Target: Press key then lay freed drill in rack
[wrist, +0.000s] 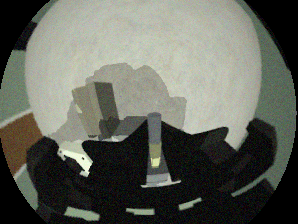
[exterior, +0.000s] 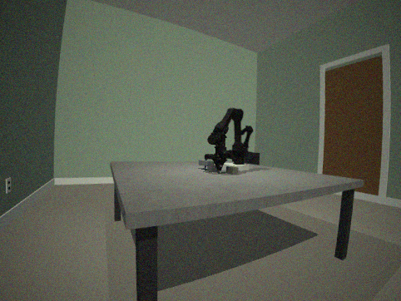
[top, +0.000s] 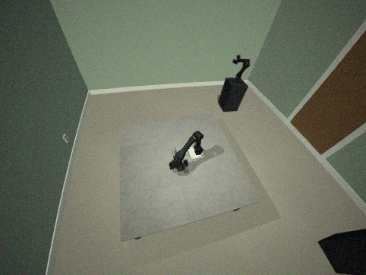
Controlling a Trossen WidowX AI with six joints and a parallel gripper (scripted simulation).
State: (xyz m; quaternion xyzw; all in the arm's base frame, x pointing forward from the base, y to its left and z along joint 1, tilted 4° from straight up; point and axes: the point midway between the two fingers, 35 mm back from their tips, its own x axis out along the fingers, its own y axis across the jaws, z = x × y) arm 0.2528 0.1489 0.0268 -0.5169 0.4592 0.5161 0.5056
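The drill lies 40 mm to the right of my gripper tip and 30 mm above it. From my gripper tip the other things lie so: grey block 80 mm behind, 20 mm to the left; grey fixture block 10 mm ahead, 140 mm to the right, 20 mm above.
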